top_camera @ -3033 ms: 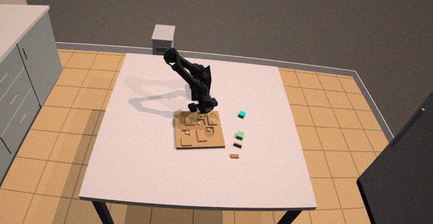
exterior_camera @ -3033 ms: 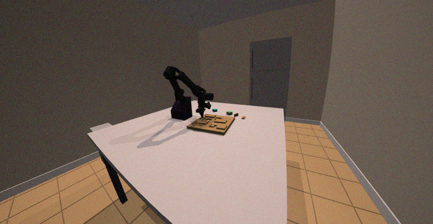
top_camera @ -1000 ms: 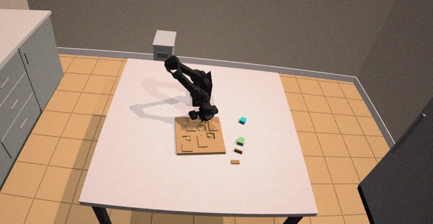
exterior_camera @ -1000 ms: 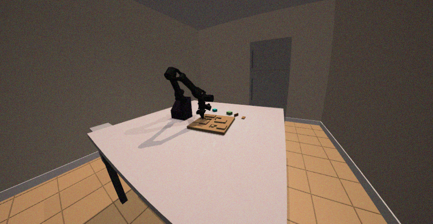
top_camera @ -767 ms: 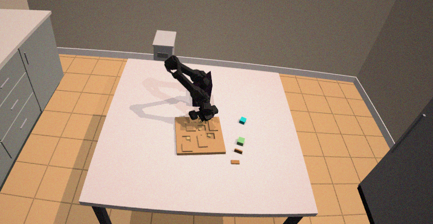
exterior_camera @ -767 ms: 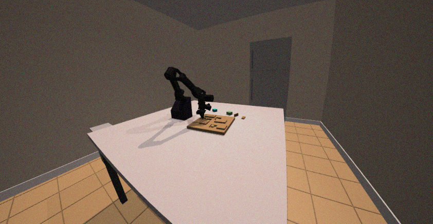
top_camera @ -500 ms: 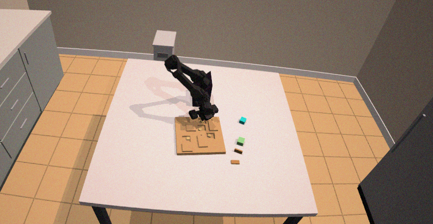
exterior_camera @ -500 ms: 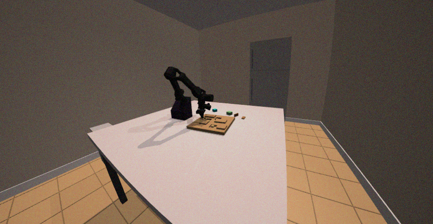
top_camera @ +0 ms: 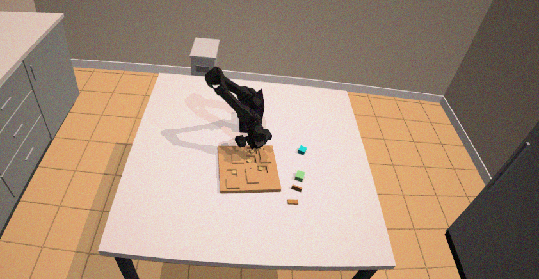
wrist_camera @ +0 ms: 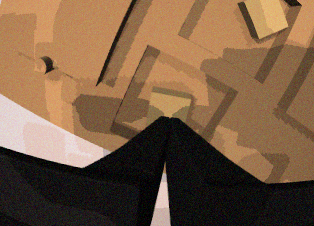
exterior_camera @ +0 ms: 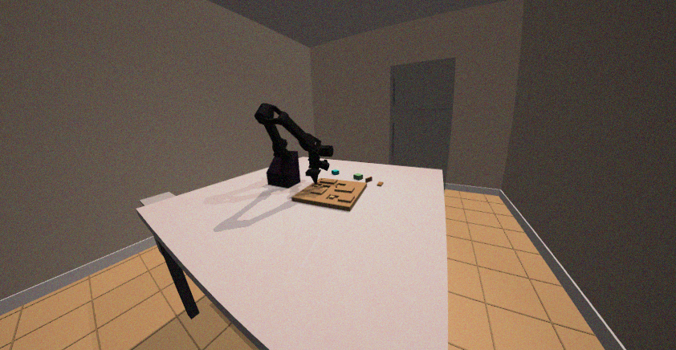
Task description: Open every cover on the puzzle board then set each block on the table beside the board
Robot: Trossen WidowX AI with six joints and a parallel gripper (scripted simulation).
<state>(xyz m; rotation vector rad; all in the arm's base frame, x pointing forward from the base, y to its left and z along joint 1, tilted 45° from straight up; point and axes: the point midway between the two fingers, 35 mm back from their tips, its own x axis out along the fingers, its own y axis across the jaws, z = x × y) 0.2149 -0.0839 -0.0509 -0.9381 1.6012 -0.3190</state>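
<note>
The cyan block lies 280 mm to the left of my gripper tip, 20 mm below it and 20 mm behind it. The rest, counted from my gripper tip: dark brown block: 240 mm ahead, 210 mm to the left, 20 mm below; green block: 240 mm to the left, 160 mm ahead, 20 mm below.
</note>
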